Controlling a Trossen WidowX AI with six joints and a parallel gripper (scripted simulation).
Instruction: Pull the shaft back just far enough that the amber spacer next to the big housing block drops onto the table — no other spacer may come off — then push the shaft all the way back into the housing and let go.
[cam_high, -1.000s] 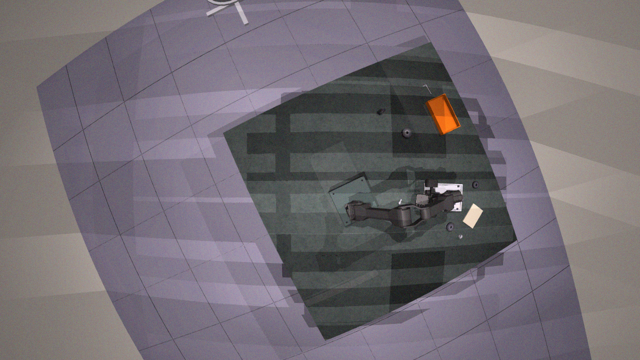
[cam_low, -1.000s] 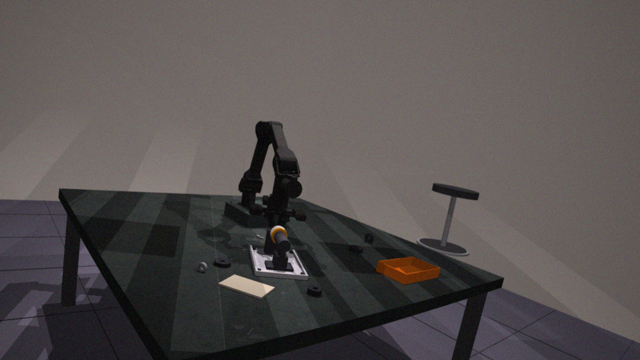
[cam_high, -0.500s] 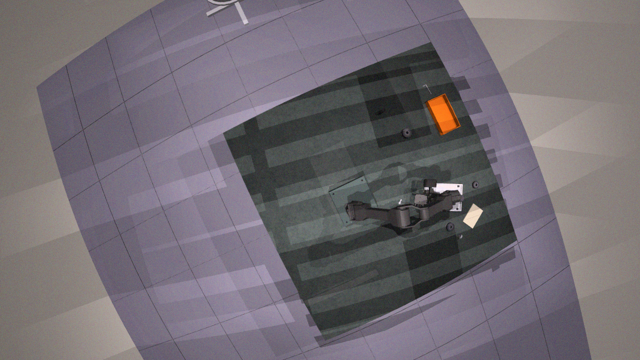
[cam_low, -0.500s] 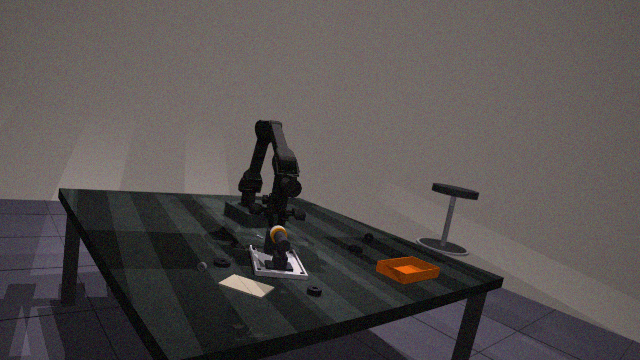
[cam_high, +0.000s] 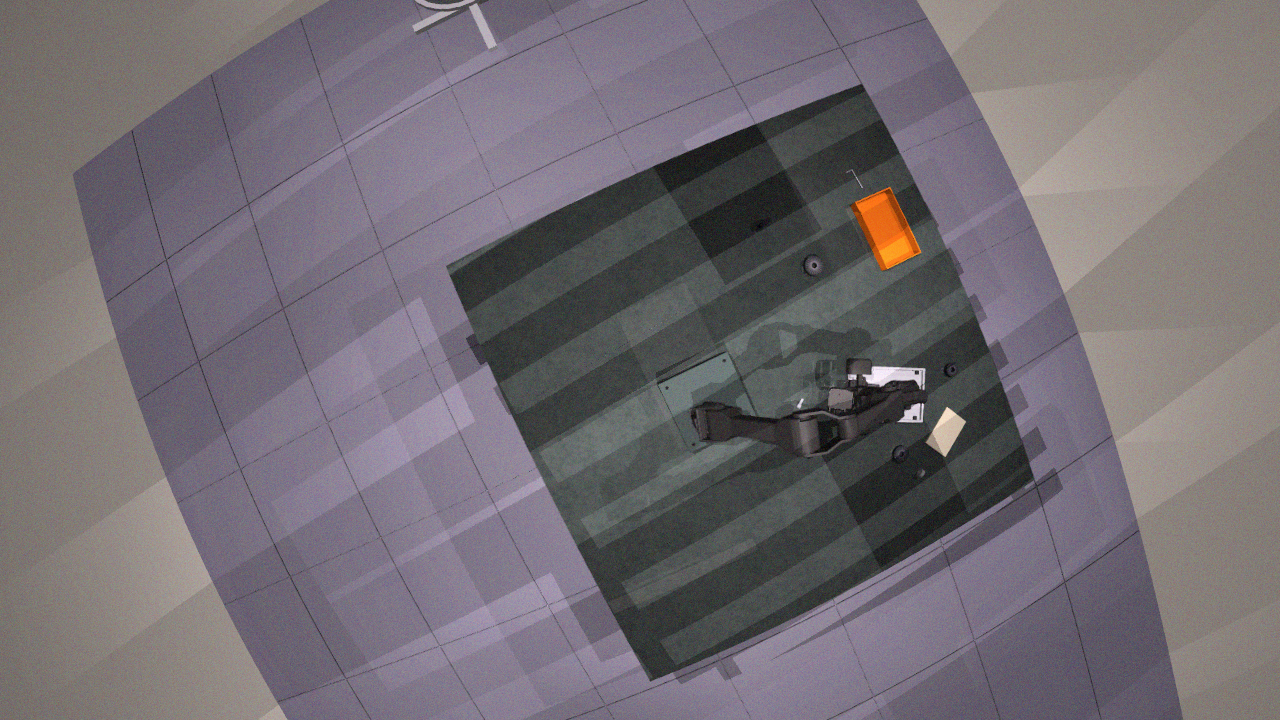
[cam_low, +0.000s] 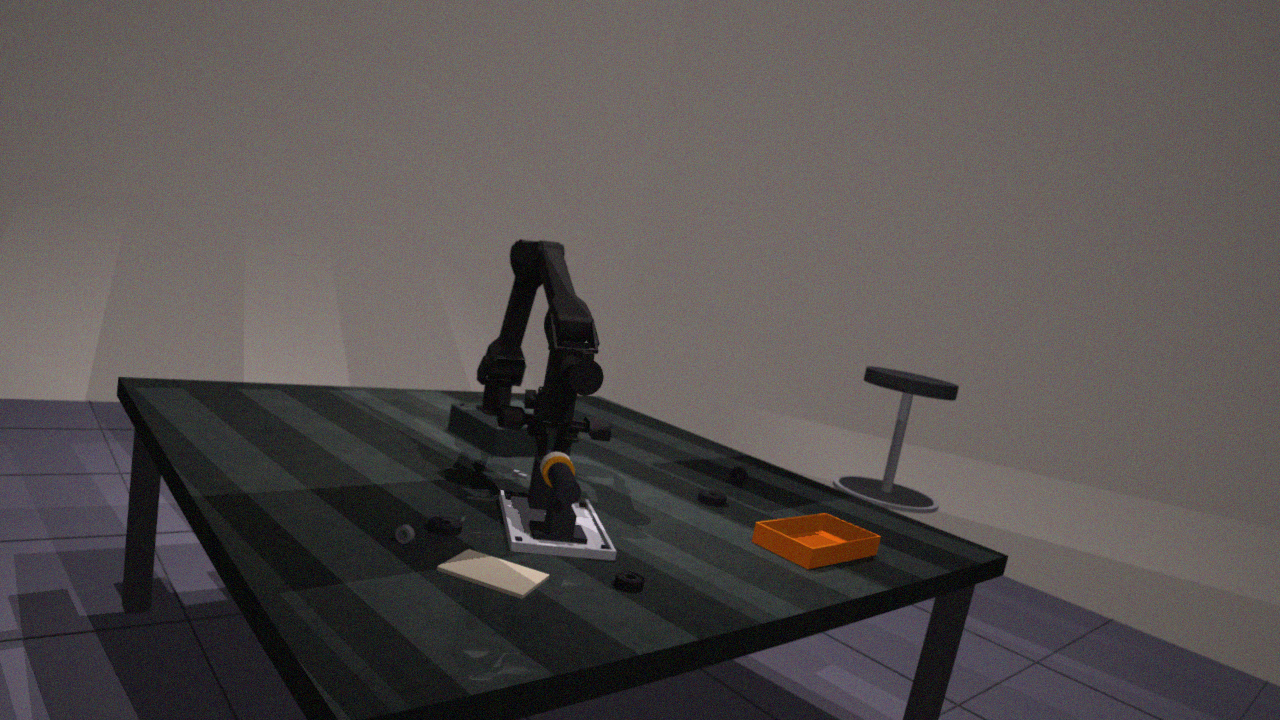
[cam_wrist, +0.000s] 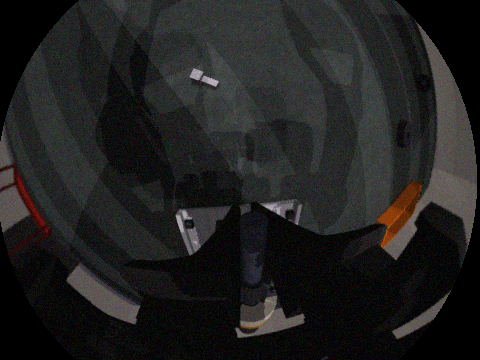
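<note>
My gripper tip is 8 cm short of the cream spacer, 3 cm to the left of it and 3 cm below it. Round my gripper tip: orange tray 37 cm to the left, 29 cm ahead, 4 cm below; cream card 28 cm ahead, 22 cm to the right, 4 cm below; amber spacer 10 cm ahead, 4 cm to the right, 3 cm above.
</note>
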